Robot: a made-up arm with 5 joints.
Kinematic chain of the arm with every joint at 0, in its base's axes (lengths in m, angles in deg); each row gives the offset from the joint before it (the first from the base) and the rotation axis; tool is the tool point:
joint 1: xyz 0 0 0.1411 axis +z
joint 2: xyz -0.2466 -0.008 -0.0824 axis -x
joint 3: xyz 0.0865 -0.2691 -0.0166 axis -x
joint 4: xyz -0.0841 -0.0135 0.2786 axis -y
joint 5: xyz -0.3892 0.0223 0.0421 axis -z
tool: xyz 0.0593 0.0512 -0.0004
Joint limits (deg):
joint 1: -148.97..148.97
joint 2: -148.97..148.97
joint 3: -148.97..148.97
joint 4: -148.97..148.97
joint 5: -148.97..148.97
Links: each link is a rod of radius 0.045 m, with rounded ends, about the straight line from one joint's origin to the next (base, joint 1, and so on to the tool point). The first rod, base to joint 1, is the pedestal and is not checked.
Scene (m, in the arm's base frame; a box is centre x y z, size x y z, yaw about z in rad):
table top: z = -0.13
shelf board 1: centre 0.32 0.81 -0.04 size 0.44 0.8 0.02 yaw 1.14
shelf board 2: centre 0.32 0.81 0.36 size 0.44 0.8 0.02 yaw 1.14
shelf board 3: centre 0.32 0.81 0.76 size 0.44 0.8 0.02 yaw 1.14
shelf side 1: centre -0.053 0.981 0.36 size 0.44 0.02 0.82 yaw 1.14
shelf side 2: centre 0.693 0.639 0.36 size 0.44 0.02 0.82 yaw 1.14
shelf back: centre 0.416 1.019 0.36 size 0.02 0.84 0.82 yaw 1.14
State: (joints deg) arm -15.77 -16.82 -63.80 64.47 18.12
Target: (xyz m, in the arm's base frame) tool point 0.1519 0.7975 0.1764
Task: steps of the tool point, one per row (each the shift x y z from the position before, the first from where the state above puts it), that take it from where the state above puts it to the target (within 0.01 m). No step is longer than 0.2 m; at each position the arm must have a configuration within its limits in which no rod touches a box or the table.
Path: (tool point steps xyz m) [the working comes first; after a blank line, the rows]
Joints at the target: -144.67 -1.88 -74.16 1.32 -10.34
Straight joint move there: touches shelf side 1.

1: -0.0319 0.1319 0.0520
2: 0.0113 0.1468 0.0489
3: 0.0599 0.1445 0.0436
4: 0.1061 0.1244 0.0371
5: 0.1434 0.0884 0.0304
6: 0.0647 0.0950 0.0288
7: 0.0748 0.0832 0.0089
8: 0.0892 0.0717 -0.0213
9: 0.1091 0.0528 -0.0572

